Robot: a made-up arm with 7 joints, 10 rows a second.
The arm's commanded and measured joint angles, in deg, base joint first. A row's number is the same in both.
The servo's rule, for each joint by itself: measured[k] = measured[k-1] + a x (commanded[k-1-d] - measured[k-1]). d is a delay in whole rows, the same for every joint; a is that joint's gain. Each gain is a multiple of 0.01, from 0.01 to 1. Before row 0 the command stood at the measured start. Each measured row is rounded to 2 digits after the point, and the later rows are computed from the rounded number. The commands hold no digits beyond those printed.
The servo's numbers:
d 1
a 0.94 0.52 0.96 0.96 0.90 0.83 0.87
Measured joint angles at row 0:
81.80 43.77 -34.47 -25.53 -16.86 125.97 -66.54
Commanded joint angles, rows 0 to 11:
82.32 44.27 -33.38 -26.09 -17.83 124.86 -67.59
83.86 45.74 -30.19 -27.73 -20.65 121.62 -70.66
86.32 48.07 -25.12 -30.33 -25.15 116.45 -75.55
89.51 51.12 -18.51 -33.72 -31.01 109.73 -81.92
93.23 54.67 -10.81 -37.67 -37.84 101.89 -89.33
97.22 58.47 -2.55 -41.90 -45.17 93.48 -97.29
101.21 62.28 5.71 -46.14 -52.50 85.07 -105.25
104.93 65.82 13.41 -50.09 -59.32 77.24 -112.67
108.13 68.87 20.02 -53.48 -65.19 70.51 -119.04
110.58 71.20 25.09 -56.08 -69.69 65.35 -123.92
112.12 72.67 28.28 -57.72 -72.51 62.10 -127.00
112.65 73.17 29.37 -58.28 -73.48 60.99 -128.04
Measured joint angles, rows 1 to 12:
81.80 43.77 -34.47 -25.53 -16.86 125.97 -66.54
82.29 44.03 -33.42 -26.07 -17.73 125.05 -67.45
83.77 44.92 -30.32 -27.66 -20.36 122.20 -70.24
86.17 46.56 -25.33 -30.22 -24.67 117.43 -74.86
89.31 48.93 -18.78 -33.58 -30.38 111.04 -81.00
92.99 51.91 -11.13 -37.51 -37.09 103.45 -88.25
96.97 55.32 -2.89 -41.72 -44.36 95.17 -96.11
100.96 58.94 5.37 -45.96 -51.69 86.79 -104.06
104.69 62.52 13.09 -49.92 -58.56 78.86 -111.55
107.92 65.82 19.74 -53.34 -64.53 71.93 -118.07
110.42 68.62 24.88 -55.97 -69.17 66.47 -123.16
112.02 70.73 28.14 -57.65 -72.18 62.84 -126.50

